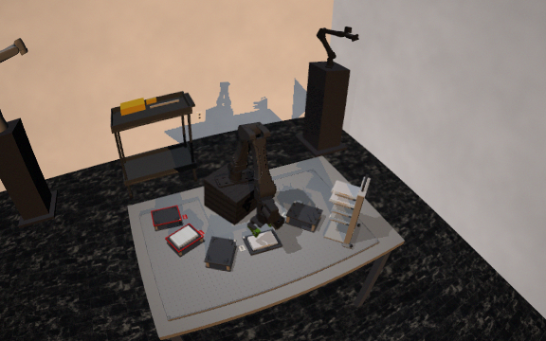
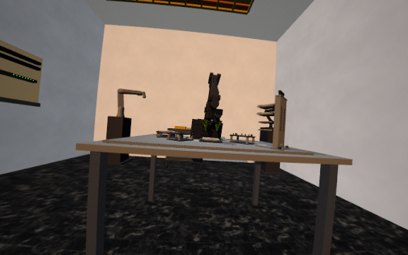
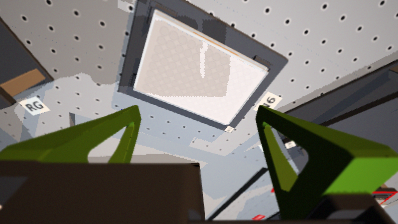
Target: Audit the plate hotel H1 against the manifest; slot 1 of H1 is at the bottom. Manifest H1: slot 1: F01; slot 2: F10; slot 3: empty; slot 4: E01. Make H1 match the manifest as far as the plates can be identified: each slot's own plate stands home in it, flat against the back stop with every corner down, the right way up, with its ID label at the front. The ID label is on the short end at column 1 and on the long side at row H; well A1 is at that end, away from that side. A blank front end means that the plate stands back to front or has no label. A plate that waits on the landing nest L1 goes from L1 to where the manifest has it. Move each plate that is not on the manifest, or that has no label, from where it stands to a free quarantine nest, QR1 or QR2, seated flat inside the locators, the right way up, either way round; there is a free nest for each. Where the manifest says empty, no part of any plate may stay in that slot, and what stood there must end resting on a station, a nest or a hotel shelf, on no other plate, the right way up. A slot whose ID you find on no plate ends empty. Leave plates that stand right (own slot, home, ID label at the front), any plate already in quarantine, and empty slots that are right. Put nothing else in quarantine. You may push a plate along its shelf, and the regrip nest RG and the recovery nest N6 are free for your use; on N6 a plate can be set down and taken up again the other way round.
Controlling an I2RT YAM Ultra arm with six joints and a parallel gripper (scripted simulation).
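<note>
Right now my hand is 70 mm above the white plate. The rest, counted from my hand: N6 tag (110 mm to the right, 90 mm below, 10 mm behind); dark regrip nest (260 mm to the left, 50 mm behind, 30 mm below); RG tag (200 mm to the left, 130 mm behind, 90 mm below).
</note>
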